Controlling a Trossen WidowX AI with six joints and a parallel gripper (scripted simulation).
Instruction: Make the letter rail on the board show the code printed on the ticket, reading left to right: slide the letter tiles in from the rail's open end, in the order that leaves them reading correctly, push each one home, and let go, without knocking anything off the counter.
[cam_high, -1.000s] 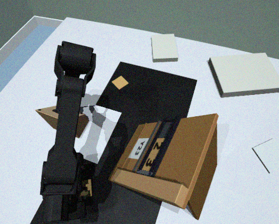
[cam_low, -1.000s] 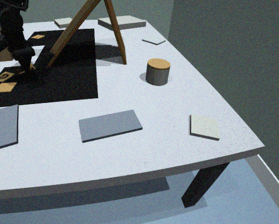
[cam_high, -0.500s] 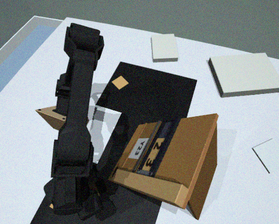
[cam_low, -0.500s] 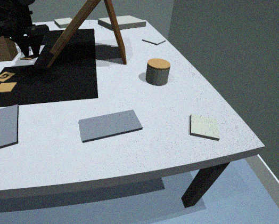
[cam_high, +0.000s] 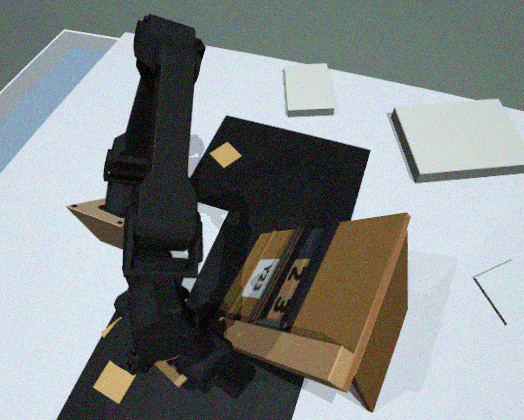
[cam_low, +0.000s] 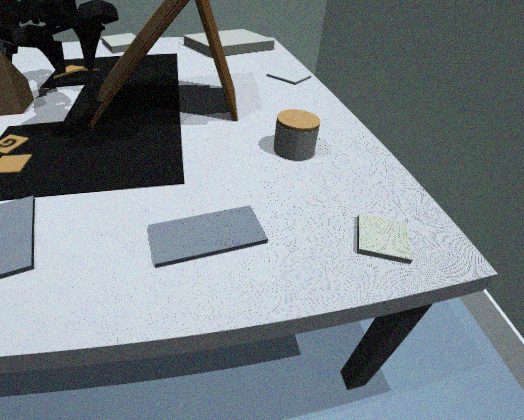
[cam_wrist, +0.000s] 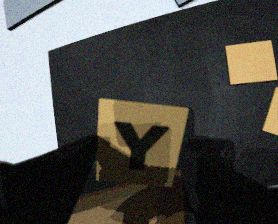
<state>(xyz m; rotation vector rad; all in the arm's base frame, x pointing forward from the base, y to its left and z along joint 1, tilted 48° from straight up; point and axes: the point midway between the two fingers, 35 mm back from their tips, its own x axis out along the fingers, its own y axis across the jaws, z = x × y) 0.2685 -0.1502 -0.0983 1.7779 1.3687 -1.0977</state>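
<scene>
Now: gripper tip 100 mm short of the letter tile, 190 mm to the right of it and 20 mm below it. The rest, counted from my gripper tip: white ticket (40 mm ahead, 180 mm to the left, 60 mm below); lidded cylinder (400 mm ahead, 60 mm to the right, 100 mm below); blank tile (130 mm behind, 80 mm to the right, 130 mm below).
</scene>
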